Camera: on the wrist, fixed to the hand. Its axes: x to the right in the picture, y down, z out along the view.
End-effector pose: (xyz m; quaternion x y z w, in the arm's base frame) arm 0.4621 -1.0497 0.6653 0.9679 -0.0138 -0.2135 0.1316
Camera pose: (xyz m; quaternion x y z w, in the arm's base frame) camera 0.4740 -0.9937 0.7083 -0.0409 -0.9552 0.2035 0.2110
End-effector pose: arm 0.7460 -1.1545 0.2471 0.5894 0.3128 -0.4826 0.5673
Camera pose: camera 0.7153 -1.0908 0.2359 0.3170 -0.5623 0.6254 0.4385
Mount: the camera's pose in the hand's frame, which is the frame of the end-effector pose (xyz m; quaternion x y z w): -0.0114 -0.0425 -0.0565 0.0029 -0.0654 -0.9970 0.0421
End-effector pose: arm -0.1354 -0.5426 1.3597 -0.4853 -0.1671 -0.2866 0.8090
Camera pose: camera -0.1713 -0.6044 1.3560 -0.1298 0.5446 0.7864 0.2612
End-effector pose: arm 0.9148 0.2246 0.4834 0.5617 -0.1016 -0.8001 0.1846
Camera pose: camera 0.9634 0.2705 0.4578 -0.0731 -0.5413 0.2542 0.7981
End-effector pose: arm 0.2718 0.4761 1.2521 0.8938 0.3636 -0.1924 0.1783
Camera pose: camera 0.2458 0.5239 1.2986 0.3370 -0.8942 0.2454 0.1631
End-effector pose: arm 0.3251 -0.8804 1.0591 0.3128 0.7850 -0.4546 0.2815
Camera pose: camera 0.2918 -0.8494 1.1144 0.7984 -0.3252 0.3225 0.3909
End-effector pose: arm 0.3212 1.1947 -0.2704 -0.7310 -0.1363 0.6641 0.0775
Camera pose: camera 0.3722 1.2355 -0.2411 0.1488 -0.7377 -0.0011 0.6586
